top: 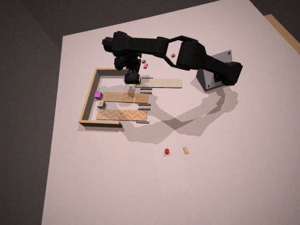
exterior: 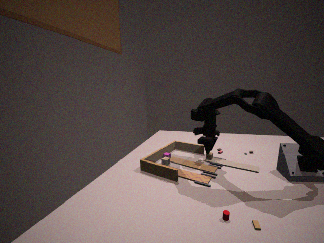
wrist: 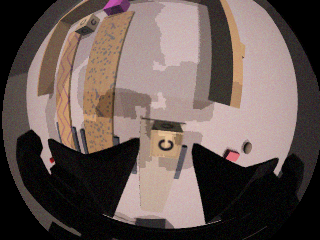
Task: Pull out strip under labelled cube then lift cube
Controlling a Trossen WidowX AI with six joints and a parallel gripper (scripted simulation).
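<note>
My gripper tip is 10 cm to the left of the pink block, 7 cm past it and 3 cm above it.
</note>
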